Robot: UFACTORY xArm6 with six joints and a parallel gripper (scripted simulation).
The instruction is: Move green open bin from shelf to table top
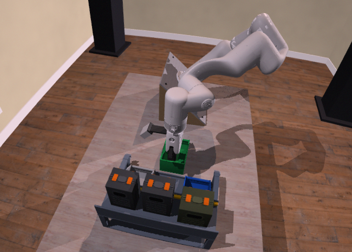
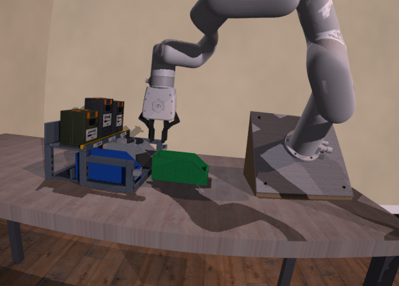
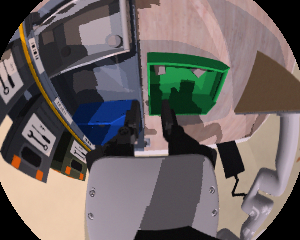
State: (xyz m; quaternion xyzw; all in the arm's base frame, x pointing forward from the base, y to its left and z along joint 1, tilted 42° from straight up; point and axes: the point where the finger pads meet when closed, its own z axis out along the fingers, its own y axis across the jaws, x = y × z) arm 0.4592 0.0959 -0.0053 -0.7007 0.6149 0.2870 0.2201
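The green open bin lies 9 cm below my hand, 8 cm behind it and 1 cm to the right of it. The rest, counted from my hand: grey bin (12 cm ahead, 10 cm to the right, 9 cm below); then olive box (20 cm ahead, 13 cm to the left, 2 cm above); then blue bin (12 cm to the left, 11 cm ahead, 9 cm below).
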